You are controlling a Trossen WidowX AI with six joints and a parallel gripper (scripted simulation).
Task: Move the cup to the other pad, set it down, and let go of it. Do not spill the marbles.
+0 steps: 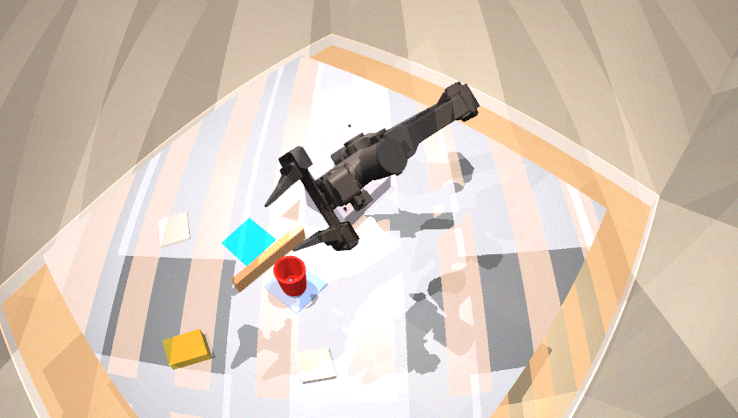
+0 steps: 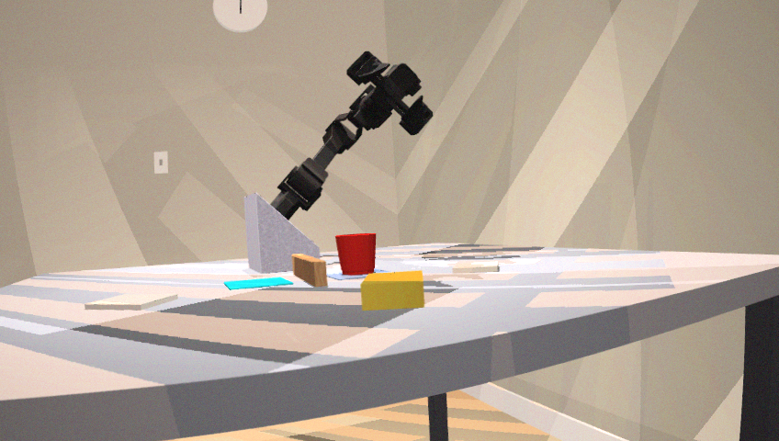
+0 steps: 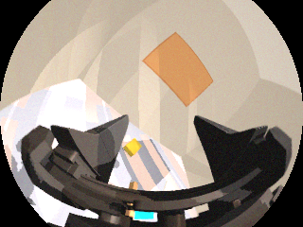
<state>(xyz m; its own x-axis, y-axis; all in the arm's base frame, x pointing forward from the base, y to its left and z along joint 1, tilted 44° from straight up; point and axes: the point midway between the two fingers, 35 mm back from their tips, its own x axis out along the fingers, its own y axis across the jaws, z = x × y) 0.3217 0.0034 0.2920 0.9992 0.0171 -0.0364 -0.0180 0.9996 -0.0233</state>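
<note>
Now: gripper tip 31 cm above the red cup, 10 cm to the left of it and 5 cm past it. Round my gripper tip: light blue pad 36 cm below, 9 cm to the right, 5 cm behind; wooden bar 34 cm below, 19 cm to the right, 5 cm behind; yellow block 33 cm below, 28 cm ahead, 14 cm to the right.
</note>
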